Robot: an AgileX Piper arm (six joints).
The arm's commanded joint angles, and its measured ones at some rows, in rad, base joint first. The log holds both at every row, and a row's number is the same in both.
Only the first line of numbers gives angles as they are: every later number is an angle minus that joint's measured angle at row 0.
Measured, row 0:
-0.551, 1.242, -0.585, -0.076, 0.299, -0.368
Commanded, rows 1 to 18:
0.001, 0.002, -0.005, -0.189, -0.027, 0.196
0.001, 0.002, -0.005, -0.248, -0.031, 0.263
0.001, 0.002, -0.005, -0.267, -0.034, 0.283
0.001, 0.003, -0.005, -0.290, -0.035, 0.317
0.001, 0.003, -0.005, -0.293, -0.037, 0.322
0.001, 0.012, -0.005, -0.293, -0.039, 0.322
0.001, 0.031, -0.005, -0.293, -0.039, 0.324
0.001, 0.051, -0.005, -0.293, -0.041, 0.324
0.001, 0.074, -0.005, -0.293, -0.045, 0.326
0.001, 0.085, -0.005, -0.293, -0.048, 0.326
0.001, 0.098, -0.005, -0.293, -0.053, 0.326
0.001, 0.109, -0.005, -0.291, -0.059, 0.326
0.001, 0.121, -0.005, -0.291, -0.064, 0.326
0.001, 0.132, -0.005, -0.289, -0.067, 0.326
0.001, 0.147, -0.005, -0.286, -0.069, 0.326
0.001, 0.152, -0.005, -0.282, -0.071, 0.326
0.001, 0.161, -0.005, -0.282, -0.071, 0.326
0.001, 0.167, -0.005, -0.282, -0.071, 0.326
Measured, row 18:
0.000, 0.142, 0.000, -0.286, -0.052, 0.321
